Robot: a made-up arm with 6 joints.
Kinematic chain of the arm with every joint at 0, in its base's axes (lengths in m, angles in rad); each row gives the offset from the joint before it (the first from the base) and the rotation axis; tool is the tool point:
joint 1: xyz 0 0 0.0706 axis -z
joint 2: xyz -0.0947 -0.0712 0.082 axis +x
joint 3: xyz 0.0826 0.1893 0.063 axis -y
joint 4: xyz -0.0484 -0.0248 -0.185 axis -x
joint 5: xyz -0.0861 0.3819 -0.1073 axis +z
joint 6: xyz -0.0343 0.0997 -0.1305 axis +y
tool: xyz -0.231 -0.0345 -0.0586
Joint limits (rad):
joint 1: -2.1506..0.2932
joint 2: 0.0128..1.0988
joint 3: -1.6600..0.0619
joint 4: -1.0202..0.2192
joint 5: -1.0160..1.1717
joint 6: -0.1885..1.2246
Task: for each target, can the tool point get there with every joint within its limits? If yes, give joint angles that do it. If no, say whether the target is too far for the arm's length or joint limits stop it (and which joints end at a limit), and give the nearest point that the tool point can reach.
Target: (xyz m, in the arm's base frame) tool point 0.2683 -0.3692 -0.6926
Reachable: no: joint limits stop it (at a limit: joint 1, joint 2, joint 3, joint 4, joint 6) | nearest point -0.0240 -0.3706 -0.3588 | short by 0.444 m
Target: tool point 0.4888 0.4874 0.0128
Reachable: no: joint limits stop it (at a limit: joint 1, joint 2, joint 3, joint 5, joint 6) | nearest point 0.3518 0.3908 0.3697 | short by 0.394 m
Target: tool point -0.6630 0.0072 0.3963
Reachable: yes | joints -0.5008 0.3904 -0.8358 -0.1192 0.6666 0.1536
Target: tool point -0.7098 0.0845 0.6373
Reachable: yes | joints -0.8513 0.3255 -1.1669 -0.1861 -0.5883 0.3436
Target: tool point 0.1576 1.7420 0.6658
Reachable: no: too far | nearest point -0.0191 0.8402 0.4608 | short by 0.942 m
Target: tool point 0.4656 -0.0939 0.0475
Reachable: no: joint limits stop it (at a limit: joint 1, joint 2, joint 4, joint 5) | nearest point 0.4213 -0.3222 0.5098 | short by 0.518 m
